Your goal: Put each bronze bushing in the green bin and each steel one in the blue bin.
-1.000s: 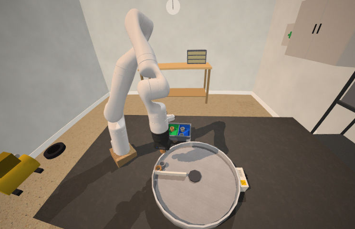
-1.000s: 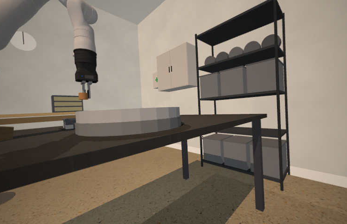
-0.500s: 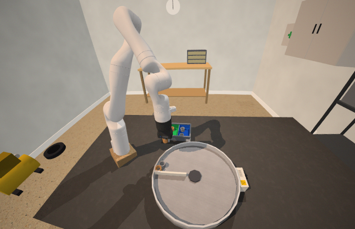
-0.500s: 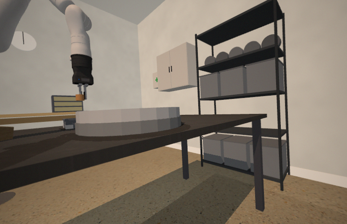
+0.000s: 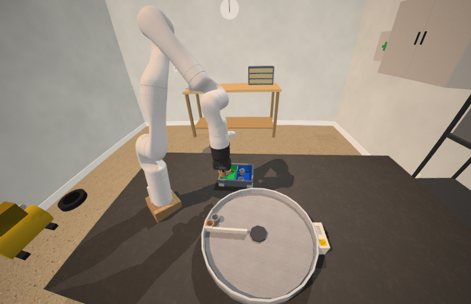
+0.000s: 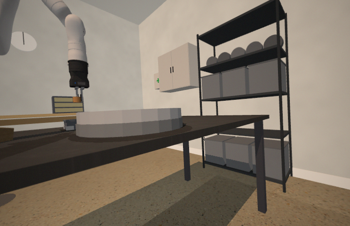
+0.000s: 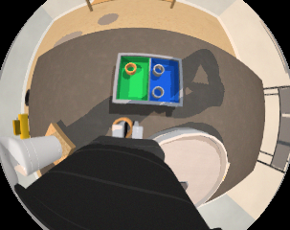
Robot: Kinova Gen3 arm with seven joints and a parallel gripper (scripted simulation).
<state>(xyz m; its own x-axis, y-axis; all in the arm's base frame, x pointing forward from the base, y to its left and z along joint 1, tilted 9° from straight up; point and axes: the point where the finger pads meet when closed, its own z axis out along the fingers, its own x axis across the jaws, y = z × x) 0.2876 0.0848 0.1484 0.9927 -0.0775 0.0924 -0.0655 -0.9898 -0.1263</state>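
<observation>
My gripper is now 13 cm above the green bin, 12 cm to the right of it and 4 cm short of it. Also, from my hand: turntable: 24 cm to the right, 16 cm ahead, 10 cm below.
</observation>
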